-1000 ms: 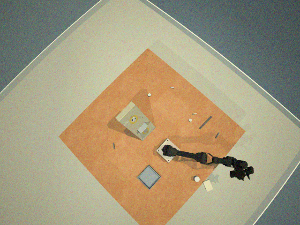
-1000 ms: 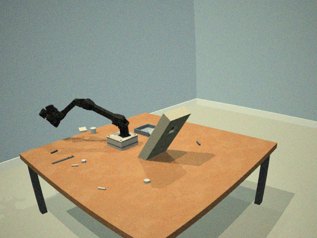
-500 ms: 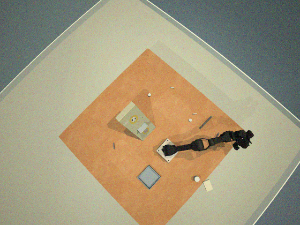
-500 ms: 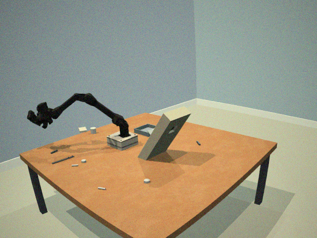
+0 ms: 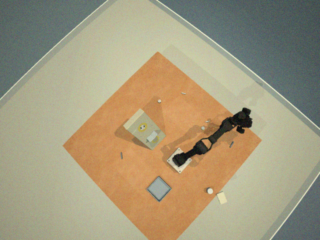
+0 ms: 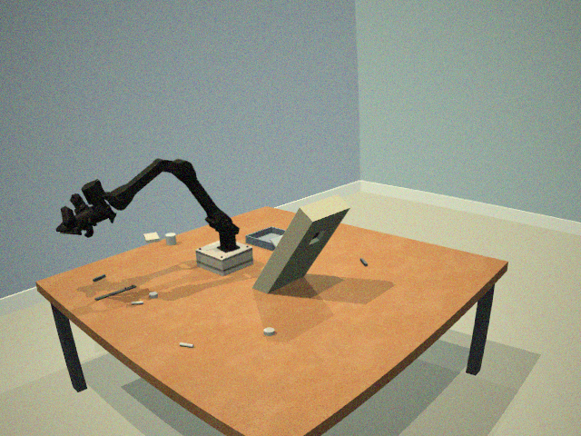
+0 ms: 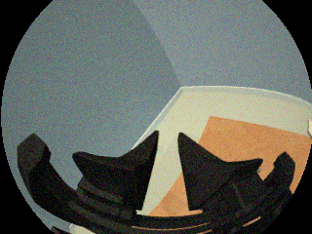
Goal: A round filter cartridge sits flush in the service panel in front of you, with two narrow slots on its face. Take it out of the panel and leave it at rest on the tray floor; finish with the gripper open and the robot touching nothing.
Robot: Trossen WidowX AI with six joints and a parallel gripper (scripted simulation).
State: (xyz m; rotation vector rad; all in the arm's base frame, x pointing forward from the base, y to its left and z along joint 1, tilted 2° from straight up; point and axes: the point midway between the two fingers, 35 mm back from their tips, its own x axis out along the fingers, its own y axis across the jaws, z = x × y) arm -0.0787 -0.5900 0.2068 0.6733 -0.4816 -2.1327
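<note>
Now: gripper tip 470 mm short of the white cartridge, 690 mm to the right of it and 30 mm above it. Also, from my gripper tip: pale block 390 mm behind, 520 mm to the left, 240 mm below; then blue-grey tray 10 mm behind, 890 mm to the left, 240 mm below; then beige service panel 430 mm ahead, 680 mm to the left, 100 mm below.
</note>
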